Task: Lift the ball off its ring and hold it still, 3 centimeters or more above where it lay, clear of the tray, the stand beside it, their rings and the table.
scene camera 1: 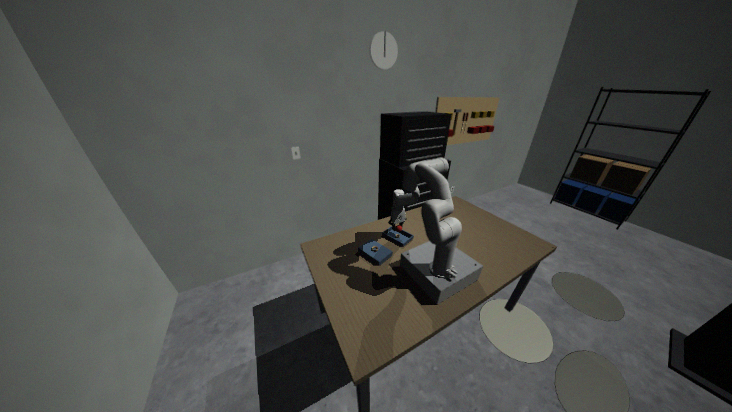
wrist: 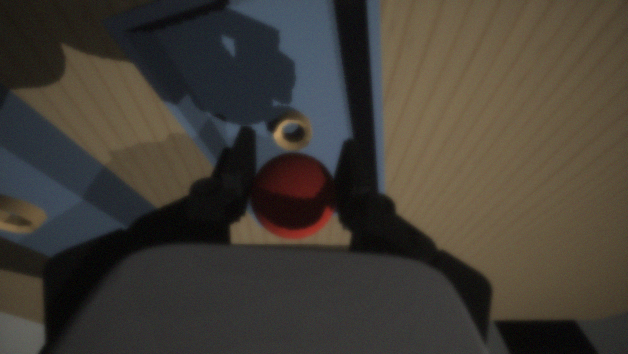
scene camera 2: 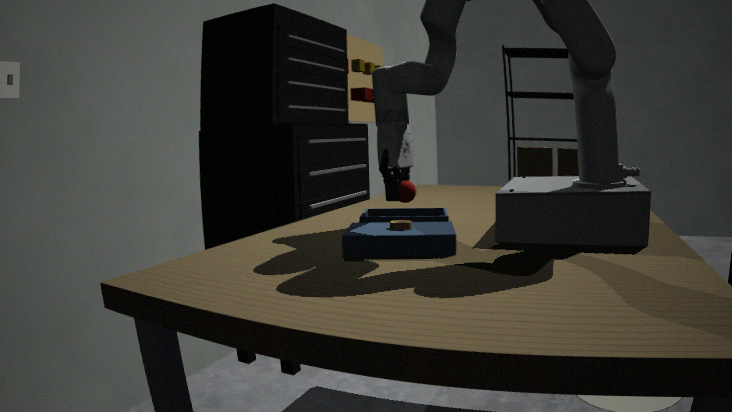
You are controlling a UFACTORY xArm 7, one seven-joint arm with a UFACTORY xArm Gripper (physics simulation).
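Places are measured from the arm's base along level axes (x left, y back, z up), in millimetres.
Pixels of known places: gripper, fingertip midpoint: [scene camera 1: 397, 229] [wrist: 298, 153] [scene camera 2: 398, 199]; arm's base, origin of the base link: [scene camera 1: 441, 269] [scene camera 2: 599, 185].
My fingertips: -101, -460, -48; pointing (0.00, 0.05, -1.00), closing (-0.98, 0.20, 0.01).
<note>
For each thing: its middle in the pictures, then the offset to it from my fingertips, as dx, dy, dz. "*": a spot on its surface instead. Level surfaces: height alone.
- red ball, body centre: [wrist: 294, 195] [scene camera 2: 405, 191] [scene camera 1: 398, 228] +4, +16, +18
- tray's tan ring, surface spot: [wrist: 305, 131] * -3, +15, -44
- wooden table, its level: dz -56
The red ball [scene camera 1: 399, 228] [scene camera 2: 407, 191] [wrist: 293, 195] is between the fingers of my gripper [scene camera 2: 398, 191] [wrist: 298, 153], which is shut on it. In the scene camera 2 view there is a visible gap between the ball and the blue tray [scene camera 2: 444, 210] [wrist: 379, 100]. The tray's tan ring [wrist: 305, 131] shows bare in the wrist view. The blue stand [scene camera 1: 378, 257] [scene camera 2: 399, 246] is beside the tray, with a tan ring [scene camera 1: 374, 248] [scene camera 2: 400, 225] on top and nothing on that ring. The ball touches neither ring, tray, stand nor table.
The tray and stand are on the wooden table [scene camera 1: 348, 327] [scene camera 2: 358, 327]. The arm's grey base block [scene camera 1: 440, 294] [scene camera 2: 571, 220] is on the table near the stand. A black drawer cabinet [scene camera 1: 391, 138] [scene camera 2: 238, 127] is behind the table.
</note>
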